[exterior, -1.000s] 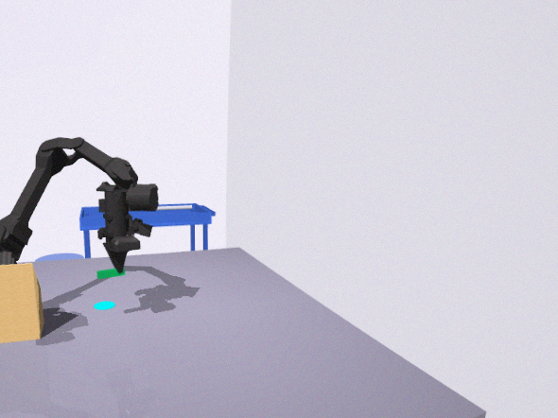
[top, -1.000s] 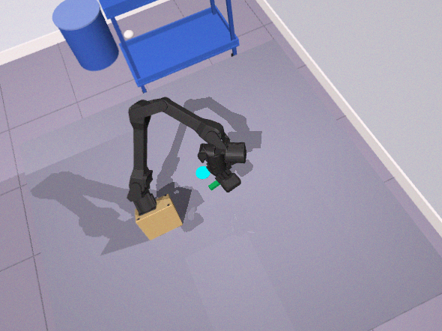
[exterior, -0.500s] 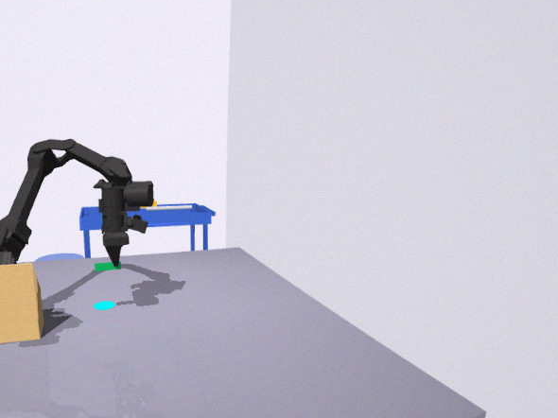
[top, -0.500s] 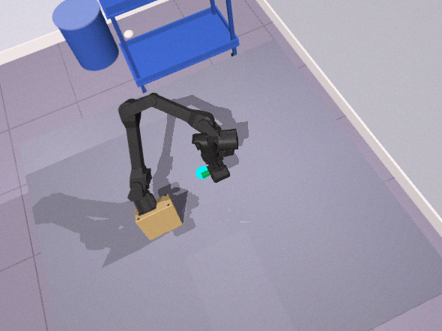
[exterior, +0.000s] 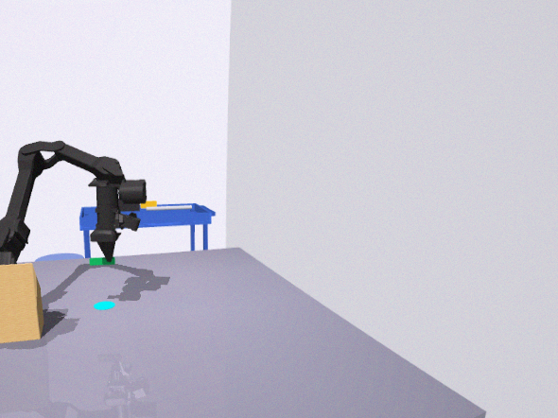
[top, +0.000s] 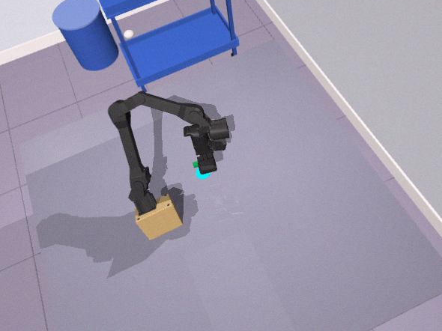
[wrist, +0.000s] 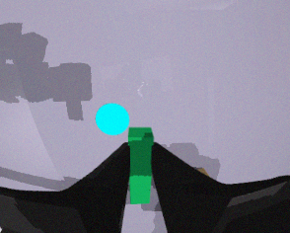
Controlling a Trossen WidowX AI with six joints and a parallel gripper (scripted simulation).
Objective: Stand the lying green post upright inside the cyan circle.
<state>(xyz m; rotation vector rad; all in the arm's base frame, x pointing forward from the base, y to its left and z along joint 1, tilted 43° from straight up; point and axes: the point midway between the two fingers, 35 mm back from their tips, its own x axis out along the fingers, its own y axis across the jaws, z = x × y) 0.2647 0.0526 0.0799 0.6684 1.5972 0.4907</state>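
The cyan circle is 2 cm behind my gripper tip, 4 cm to the left of it and 15 cm below it. Also, from my gripper tip: green post 2 cm behind.
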